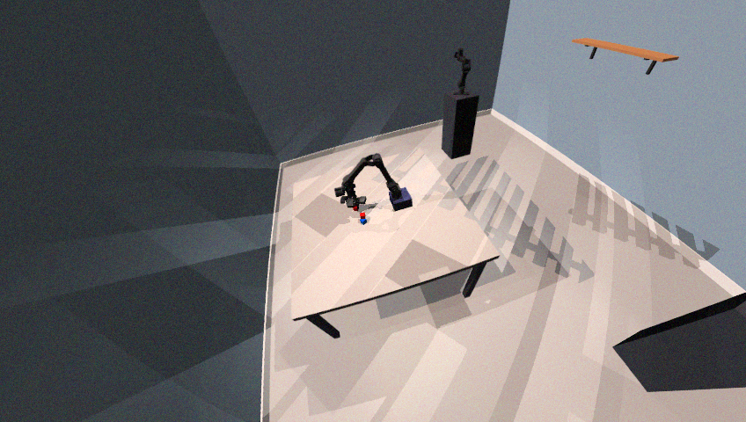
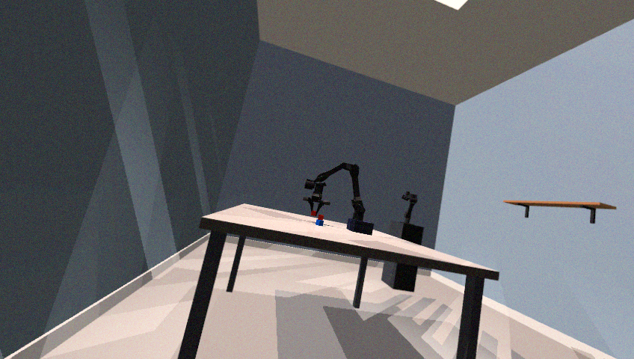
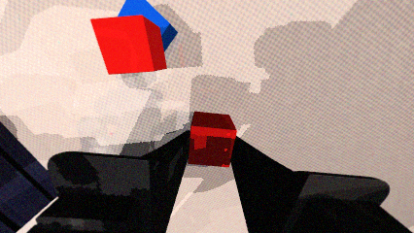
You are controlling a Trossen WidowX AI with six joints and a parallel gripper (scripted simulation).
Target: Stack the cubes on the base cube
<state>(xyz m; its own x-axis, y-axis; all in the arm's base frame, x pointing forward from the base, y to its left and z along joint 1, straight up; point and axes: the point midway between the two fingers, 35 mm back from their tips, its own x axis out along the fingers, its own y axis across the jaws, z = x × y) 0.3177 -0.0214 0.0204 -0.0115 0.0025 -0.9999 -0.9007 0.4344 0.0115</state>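
Right now my gripper tip is 30 mm past the blue cube, 100 mm to the right of it and 50 mm above it.
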